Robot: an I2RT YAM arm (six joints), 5 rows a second.
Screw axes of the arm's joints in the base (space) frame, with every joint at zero. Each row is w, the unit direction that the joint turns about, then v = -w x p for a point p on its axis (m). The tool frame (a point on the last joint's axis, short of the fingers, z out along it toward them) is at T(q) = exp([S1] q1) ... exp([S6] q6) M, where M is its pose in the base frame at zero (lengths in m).
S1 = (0, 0, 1, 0, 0, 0)
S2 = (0, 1, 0, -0.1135, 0, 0.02)
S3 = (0, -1, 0, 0.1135, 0, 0.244)
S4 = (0, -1, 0, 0.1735, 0, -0.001)
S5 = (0, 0, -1, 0, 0.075, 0)
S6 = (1, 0, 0, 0, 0.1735, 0)
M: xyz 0.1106 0 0.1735 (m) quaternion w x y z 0.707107 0 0.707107 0
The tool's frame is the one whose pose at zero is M.
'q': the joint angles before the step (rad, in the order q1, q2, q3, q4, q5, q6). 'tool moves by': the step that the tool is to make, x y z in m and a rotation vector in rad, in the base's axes. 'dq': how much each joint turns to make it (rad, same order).
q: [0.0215 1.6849 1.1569 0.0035 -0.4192 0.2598]
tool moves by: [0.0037 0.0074 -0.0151 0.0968 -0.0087 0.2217]
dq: [0.0000 0.0494 -0.0131 0.0563 -0.2402 -0.0327]
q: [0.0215 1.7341 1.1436 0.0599 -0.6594 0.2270]
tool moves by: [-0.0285 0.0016 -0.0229 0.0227 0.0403 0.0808]
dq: [0.0000 -0.0574 -0.1470 0.0304 -0.0810 -0.0300]
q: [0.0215 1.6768 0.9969 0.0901 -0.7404 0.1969]
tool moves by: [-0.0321 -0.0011 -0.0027 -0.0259 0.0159 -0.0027]
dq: [0.0001 -0.1137 -0.1187 -0.0288 0.0169 -0.0261]
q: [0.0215 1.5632 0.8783 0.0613 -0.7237 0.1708]
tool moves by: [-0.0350 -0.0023 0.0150 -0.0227 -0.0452 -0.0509]
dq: [-0.0001 -0.1749 -0.1069 -0.0157 0.0553 0.0117]
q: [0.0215 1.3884 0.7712 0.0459 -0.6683 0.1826]
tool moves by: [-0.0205 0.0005 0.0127 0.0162 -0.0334 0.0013]
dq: [0.0028 -0.1102 -0.0446 -0.0207 -0.0068 0.0178]
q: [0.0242 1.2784 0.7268 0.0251 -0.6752 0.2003]
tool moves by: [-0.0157 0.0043 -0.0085 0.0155 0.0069 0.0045]
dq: [0.0187 -0.0567 -0.0760 0.0295 0.0045 0.0265]
